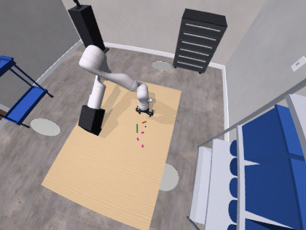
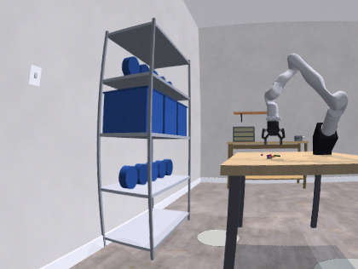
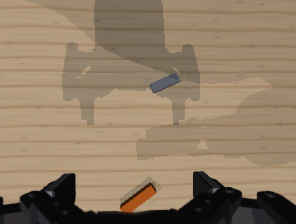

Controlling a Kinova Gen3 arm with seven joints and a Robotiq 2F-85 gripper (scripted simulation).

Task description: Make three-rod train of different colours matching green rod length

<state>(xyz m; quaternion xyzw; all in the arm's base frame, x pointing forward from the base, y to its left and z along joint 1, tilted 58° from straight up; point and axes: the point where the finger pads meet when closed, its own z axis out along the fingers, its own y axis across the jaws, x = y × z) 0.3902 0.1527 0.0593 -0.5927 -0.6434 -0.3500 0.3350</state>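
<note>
Right now my hand is 30 mm short of the small blue rod, 80 mm to the left of it and 70 mm above it. Round my hand: grey rod 20 mm ahead, 90 mm to the left, 70 mm below; then green rod 30 mm behind, 120 mm to the right, 70 mm below; then orange rod 10 mm ahead, 40 mm to the right, 70 mm below.
</note>
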